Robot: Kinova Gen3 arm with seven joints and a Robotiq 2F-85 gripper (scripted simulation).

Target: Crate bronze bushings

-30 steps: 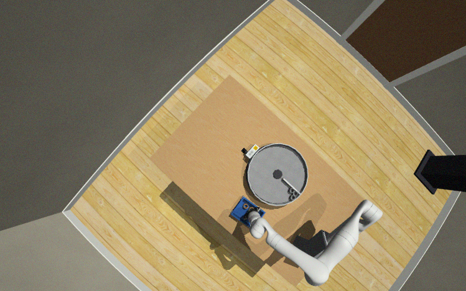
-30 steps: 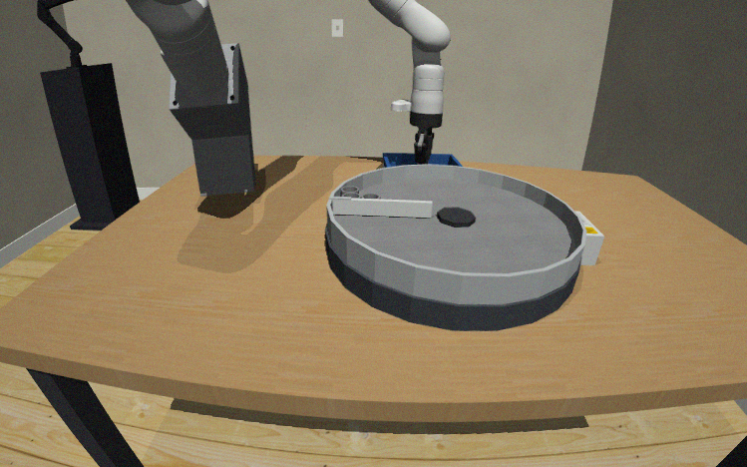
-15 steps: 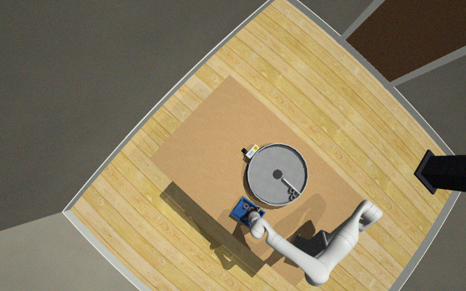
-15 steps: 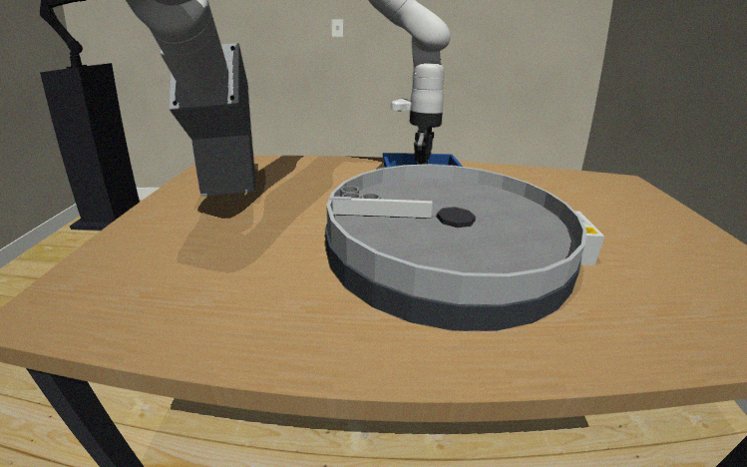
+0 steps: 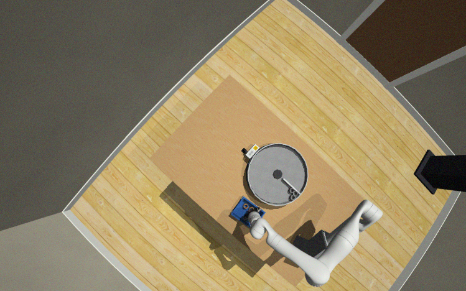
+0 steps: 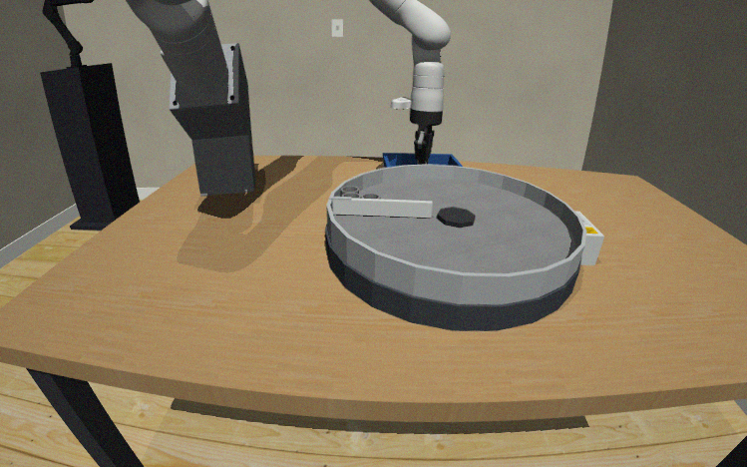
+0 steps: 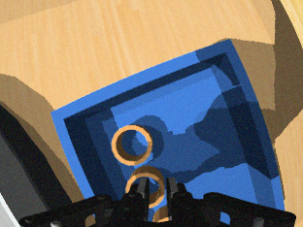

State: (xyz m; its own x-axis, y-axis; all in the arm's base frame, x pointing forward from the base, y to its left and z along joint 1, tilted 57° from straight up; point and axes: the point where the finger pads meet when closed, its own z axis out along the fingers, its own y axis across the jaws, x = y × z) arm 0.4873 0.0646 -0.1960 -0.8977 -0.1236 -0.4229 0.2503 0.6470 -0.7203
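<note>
Now: the blue crate 2 cm to the left of my hand and 2 cm below it. From my hand the other things lie so: grey turning table (31 cm to the right, 3 cm ahead, 1 cm above).
</note>
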